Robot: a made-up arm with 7 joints. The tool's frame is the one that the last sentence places. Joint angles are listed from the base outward.
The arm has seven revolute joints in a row. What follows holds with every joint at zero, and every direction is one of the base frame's. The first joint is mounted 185 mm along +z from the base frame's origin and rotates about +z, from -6.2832 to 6.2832 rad. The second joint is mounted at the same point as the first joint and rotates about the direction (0, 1, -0.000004), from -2.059 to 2.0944 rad. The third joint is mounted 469 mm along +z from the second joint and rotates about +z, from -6.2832 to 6.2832 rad. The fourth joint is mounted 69 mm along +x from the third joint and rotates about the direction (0, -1, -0.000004), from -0.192 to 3.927 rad. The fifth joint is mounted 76 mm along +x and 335 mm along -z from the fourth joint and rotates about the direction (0, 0.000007, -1), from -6.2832 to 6.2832 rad. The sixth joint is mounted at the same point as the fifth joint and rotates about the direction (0, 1, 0.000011), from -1.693 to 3.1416 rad. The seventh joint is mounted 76 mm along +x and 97 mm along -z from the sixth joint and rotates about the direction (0, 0.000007, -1), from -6.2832 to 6.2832 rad. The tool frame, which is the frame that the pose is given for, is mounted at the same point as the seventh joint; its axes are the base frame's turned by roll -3.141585, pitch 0 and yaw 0 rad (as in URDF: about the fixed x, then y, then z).
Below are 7 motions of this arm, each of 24 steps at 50 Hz.
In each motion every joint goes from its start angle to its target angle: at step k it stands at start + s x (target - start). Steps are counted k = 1, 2, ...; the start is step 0. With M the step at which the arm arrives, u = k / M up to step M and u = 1 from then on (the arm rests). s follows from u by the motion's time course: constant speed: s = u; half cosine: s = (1 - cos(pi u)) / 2; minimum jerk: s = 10 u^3 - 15 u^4 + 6 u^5.
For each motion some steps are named. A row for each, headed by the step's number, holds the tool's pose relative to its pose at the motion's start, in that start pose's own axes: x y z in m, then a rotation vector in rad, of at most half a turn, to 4 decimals.
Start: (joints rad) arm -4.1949 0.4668 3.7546 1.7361 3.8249 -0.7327 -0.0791
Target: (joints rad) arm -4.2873 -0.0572 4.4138 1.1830 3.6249 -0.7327 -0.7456
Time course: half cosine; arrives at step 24
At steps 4, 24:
4: 0.0139 -0.0114 0.0232 -0.0041 0.0743 -0.0271
24: 0.2579 -0.0853 0.1435 -0.5642 0.9095 -0.4926

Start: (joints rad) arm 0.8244 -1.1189 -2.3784 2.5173 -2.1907 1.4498 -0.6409
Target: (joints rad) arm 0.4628 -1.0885 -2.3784 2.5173 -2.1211 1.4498 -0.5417
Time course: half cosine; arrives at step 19
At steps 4, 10, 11, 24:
4: -0.0144 -0.0063 0.0301 0.0276 -0.0268 0.0163
10: -0.0828 -0.0399 0.1472 0.1372 -0.1411 0.0856
11: -0.0971 -0.0475 0.1676 0.1569 -0.1632 0.0988
24: -0.1690 -0.0873 0.2557 0.2446 -0.2679 0.1614

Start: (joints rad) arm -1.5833 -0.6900 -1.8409 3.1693 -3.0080 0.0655 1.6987
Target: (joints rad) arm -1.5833 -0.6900 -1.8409 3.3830 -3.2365 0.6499 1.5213
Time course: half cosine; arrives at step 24
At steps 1, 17, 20, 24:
1: 0.0001 0.0006 0.0002 -0.0034 0.0006 -0.0017
17: 0.0239 0.1280 0.0119 -0.6381 0.0985 -0.3135
20: 0.0297 0.1488 0.0084 -0.7415 0.1111 -0.3607
24: 0.0329 0.1594 0.0059 -0.7955 0.1173 -0.3849

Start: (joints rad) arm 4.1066 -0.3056 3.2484 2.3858 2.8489 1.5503 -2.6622
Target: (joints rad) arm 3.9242 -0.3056 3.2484 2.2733 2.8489 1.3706 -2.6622
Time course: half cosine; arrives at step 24
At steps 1, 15, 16, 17, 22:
1: 0.0000 0.0004 -0.0003 -0.0003 -0.0014 -0.0005
15: 0.0068 0.0581 -0.0574 -0.0602 -0.2245 -0.0908
16: 0.0081 0.0631 -0.0623 -0.0662 -0.2432 -0.0990
17: 0.0094 0.0678 -0.0669 -0.0718 -0.2604 -0.1067
22: 0.0146 0.0831 -0.0820 -0.0911 -0.3165 -0.1323

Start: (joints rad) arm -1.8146 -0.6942 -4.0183 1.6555 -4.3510 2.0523 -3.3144
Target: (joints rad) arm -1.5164 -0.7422 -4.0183 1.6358 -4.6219 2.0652 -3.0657
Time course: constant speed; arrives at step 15
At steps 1, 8, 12, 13, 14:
1: 0.0006 -0.0048 0.0142 0.0212 0.0219 0.0288
8: 0.0136 -0.0401 0.1109 0.1852 0.1650 0.2221
12: 0.0276 -0.0613 0.1632 0.2911 0.2375 0.3250
13: 0.0317 -0.0667 0.1759 0.3190 0.2545 0.3497
14: 0.0362 -0.0721 0.1884 0.3473 0.2710 0.3741

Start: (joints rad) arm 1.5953 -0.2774 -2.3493 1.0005 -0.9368 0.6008 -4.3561
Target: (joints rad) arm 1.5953 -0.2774 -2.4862 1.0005 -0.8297 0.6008 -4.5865
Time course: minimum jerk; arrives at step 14
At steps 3, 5, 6, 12, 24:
3: 0.0038 0.0019 0.0022 -0.0071 -0.0008 -0.0029
5: 0.0134 0.0070 0.0076 -0.0250 -0.0032 -0.0103
6: 0.0200 0.0106 0.0113 -0.0371 -0.0052 -0.0152
12: 0.0526 0.0305 0.0284 -0.0943 -0.0187 -0.0388
24: 0.0538 0.0313 0.0290 -0.0964 -0.0193 -0.0396

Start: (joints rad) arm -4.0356 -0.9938 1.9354 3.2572 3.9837 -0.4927 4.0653
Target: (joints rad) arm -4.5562 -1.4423 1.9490 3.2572 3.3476 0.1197 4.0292
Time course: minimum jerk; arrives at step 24
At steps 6, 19, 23, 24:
6: -0.0011 0.0541 0.0184 -0.0356 0.0481 -0.0739
19: -0.0042 0.5054 0.0169 -0.2100 0.1403 -0.6996
23: -0.0060 0.5387 0.0064 -0.2146 0.1254 -0.7427
24: -0.0060 0.5391 0.0063 -0.2147 0.1252 -0.7432

